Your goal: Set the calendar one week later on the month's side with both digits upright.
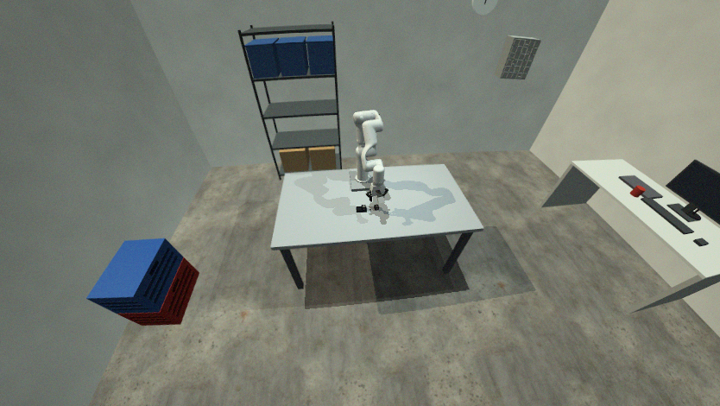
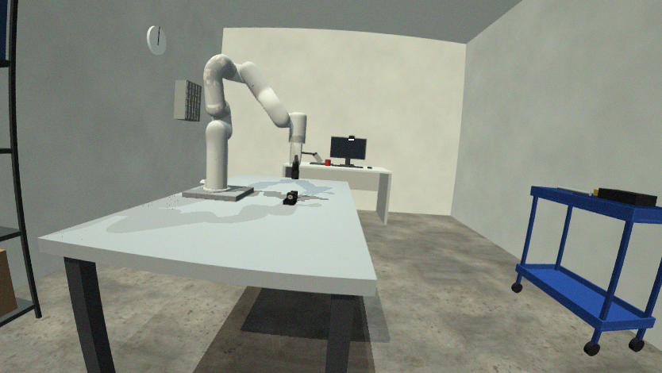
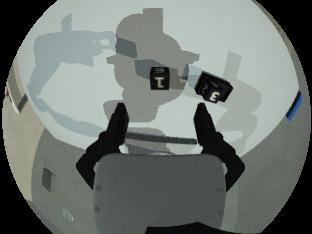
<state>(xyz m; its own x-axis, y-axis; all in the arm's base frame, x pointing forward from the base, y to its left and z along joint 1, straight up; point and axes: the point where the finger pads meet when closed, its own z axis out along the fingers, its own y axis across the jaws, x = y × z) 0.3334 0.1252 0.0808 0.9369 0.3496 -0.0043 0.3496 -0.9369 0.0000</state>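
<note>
Now: hand 90 mm above the cube.
</note>
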